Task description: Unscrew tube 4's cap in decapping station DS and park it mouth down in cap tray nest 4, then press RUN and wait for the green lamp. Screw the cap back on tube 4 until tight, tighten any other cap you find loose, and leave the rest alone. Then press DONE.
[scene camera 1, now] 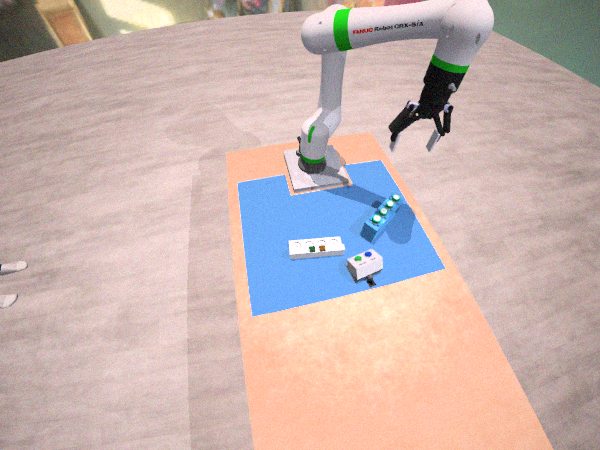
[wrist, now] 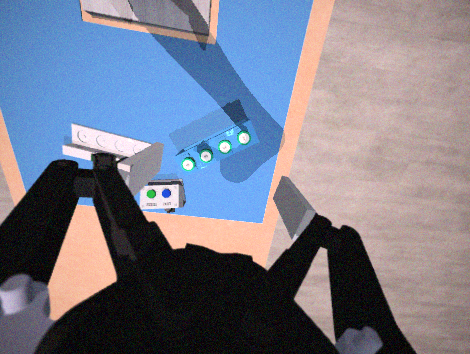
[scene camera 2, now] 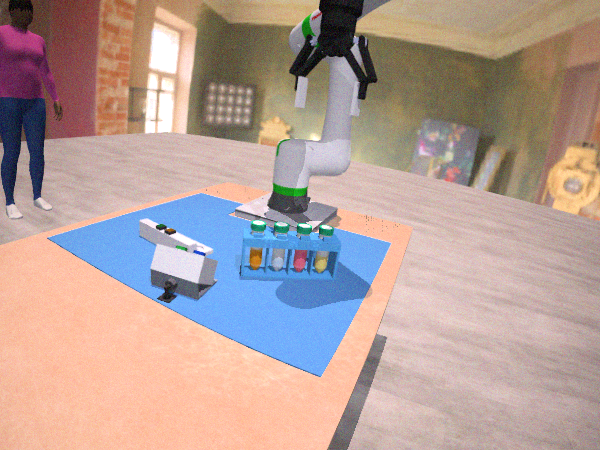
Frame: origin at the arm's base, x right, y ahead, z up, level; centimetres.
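Seen in the pictures: gripper, between the fingertips: [scene camera 1: 410, 149] [wrist: 222, 172] [scene camera 2: 325, 111]; arm's base, origin of its link: [scene camera 1: 312, 163] [scene camera 2: 287, 206].
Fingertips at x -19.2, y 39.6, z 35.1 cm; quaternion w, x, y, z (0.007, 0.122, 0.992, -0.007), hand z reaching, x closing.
Observation:
Pixels of each thing's top centre, then the offset from my fingertips to it. "*": a spot on its surface instead. Level surfaces: height alone.
- blue rack, centre of its top: [scene camera 2: 292, 232] [wrist: 215, 150] [scene camera 1: 385, 209] dx +2.7, dy +4.0, dz -27.6 cm
- white tray, centre of its top: [scene camera 2: 174, 225] [wrist: 102, 151] [scene camera 1: 316, 241] dx +34.5, dy +6.4, dz -32.5 cm
- box, centre of its top: [scene camera 2: 184, 246] [wrist: 157, 203] [scene camera 1: 367, 259] dx +19.8, dy +21.0, dz -29.5 cm
- green button, centre of its top: [wrist: 150, 195] [scene camera 1: 358, 257] dx +22.2, dy +18.9, dz -30.4 cm
- blue button, centre of its top: [wrist: 165, 195] [scene camera 1: 369, 253] dx +17.8, dy +18.6, dz -30.4 cm
- small dark green square, a spot on its surface: [scene camera 1: 312, 248] * dx +36.9, dy +8.6, dz -32.6 cm
- orange-brown square, a spot on its surface: [scene camera 1: 322, 248] * dx +33.2, dy +9.9, dz -32.5 cm
- small black part, a spot on its surface: [scene camera 2: 168, 292] [scene camera 1: 372, 281] * dx +19.0, dy +27.6, dz -36.6 cm
- blue mat, height of its surface: dz -37.9 cm
A blue rack [scene camera 1: 371, 232] [scene camera 2: 292, 243] [wrist: 215, 151] holds several upright tubes with green-rimmed white-topped caps. In scene camera 2 the liquids are orange, clear, red and yellow from left to right. The end caps are one over orange [scene camera 2: 258, 226] and one over yellow [scene camera 2: 326, 230]. Cap tightness and numbers cannot be told. A white tray [scene camera 1: 316, 254] [wrist: 75, 148] has round nests with no caps seen. Beside it, a box [scene camera 1: 367, 269] [scene camera 2: 175, 262] [wrist: 160, 202] has a green button [scene camera 1: 358, 258] [wrist: 151, 193] and a blue button [scene camera 1: 368, 254] [wrist: 166, 193]. My gripper [scene camera 1: 413, 145] [scene camera 2: 328, 100] [wrist: 222, 172] is open and empty, high above the rack.
A small dark green square [scene camera 1: 312, 248] and an orange-brown square [scene camera 1: 322, 248] sit on the tray's front side. A small black part [scene camera 1: 371, 282] [scene camera 2: 168, 292] stands by the box. The robot's base plate [scene camera 1: 295, 175] is behind the blue mat [scene camera 1: 270, 280]. A person [scene camera 2: 22, 65] stands beyond the table.

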